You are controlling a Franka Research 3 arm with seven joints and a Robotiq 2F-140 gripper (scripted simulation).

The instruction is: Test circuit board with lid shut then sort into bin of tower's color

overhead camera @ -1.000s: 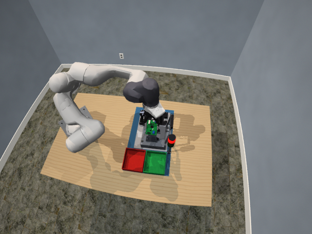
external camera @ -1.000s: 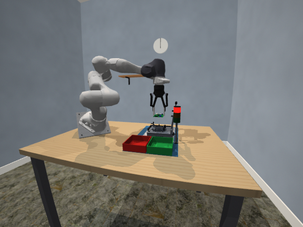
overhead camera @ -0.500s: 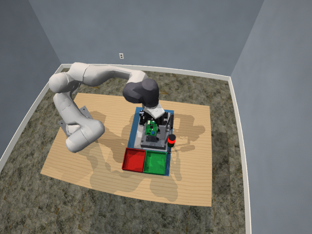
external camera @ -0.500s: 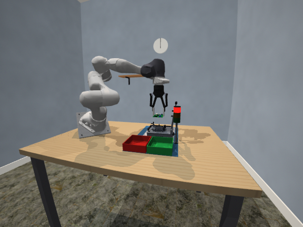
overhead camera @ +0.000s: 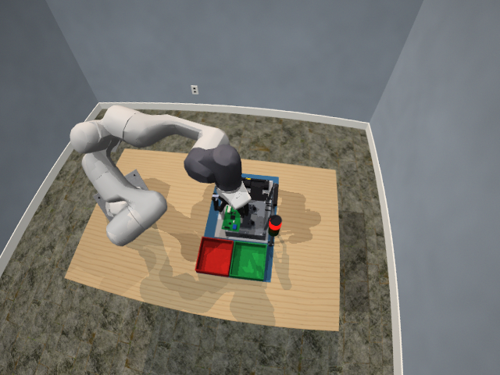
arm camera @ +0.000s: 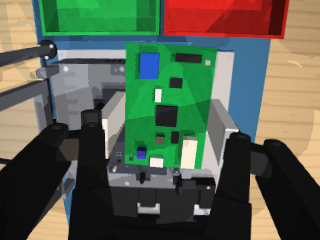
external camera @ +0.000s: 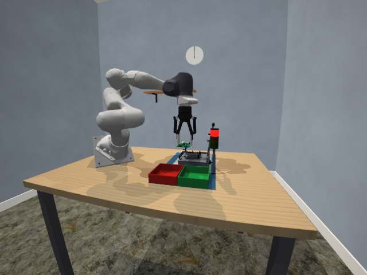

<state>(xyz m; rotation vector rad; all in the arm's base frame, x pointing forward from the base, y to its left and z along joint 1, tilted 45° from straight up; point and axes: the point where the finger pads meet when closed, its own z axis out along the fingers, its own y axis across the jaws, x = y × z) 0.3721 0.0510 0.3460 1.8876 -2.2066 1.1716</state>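
My gripper is now 160 mm above the red bin, 120 mm to the left of it and 100 mm past it. Also, from my hand: tester plate 110 mm below, 60 mm to the left, 60 mm ahead; green circuit board 20 mm below; clear lid 160 mm ahead, 20 mm to the left, 10 mm above.
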